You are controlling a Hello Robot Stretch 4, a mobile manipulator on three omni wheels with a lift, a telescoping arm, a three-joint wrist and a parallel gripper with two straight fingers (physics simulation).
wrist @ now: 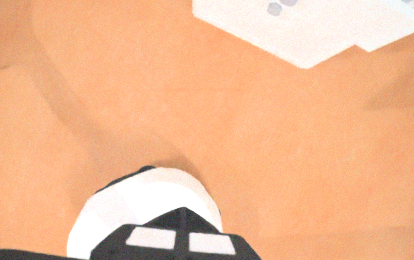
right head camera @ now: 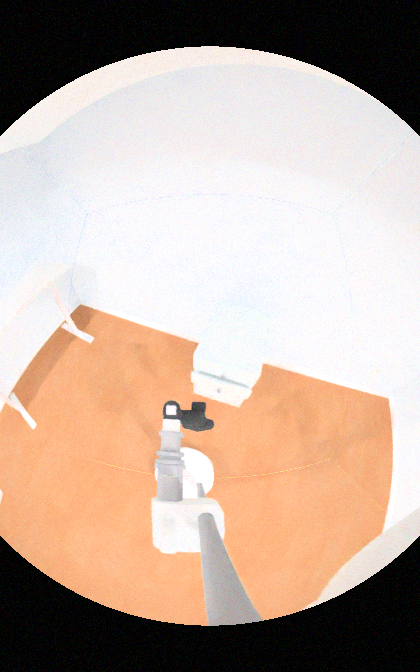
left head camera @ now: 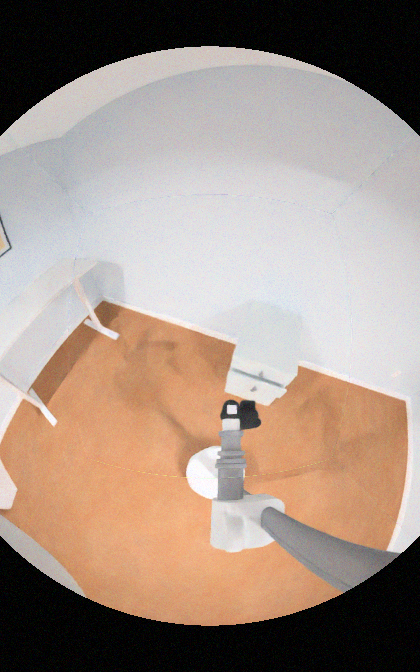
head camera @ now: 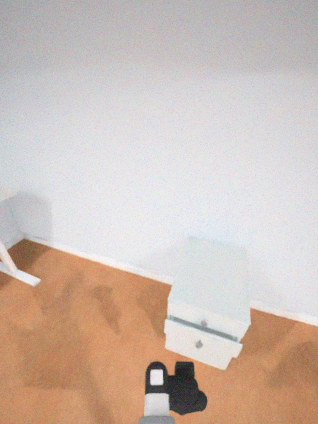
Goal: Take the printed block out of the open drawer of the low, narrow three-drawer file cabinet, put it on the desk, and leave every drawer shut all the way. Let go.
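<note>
The low white file cabinet (head camera: 210, 280) (left head camera: 267, 335) (right head camera: 232, 337) stands against the back wall, right of centre. Below its top drawer, one drawer (head camera: 192, 340) (left head camera: 250, 389) (right head camera: 215, 391) sticks out a little, with a narrow dark gap above its front. The lowest drawer is hidden. A lower corner of the cabinet (wrist: 300, 40) shows in the wrist view. My gripper (head camera: 187, 392) (left head camera: 248, 416) (right head camera: 196, 417) (wrist: 182, 224) is shut and empty, in front of the cabinet and apart from it. The printed block does not show. The white desk (left head camera: 55, 290) (right head camera: 40, 282) stands at the left.
The desk's feet (head camera: 22, 276) (left head camera: 102, 330) (right head camera: 79, 334) stand on the floor at the left. My round white base (left head camera: 201, 472) (right head camera: 200, 470) (wrist: 160, 192) is below the arm. A pale piece of furniture (left head camera: 6, 487) shows at the left edge. Walls bound the back and right.
</note>
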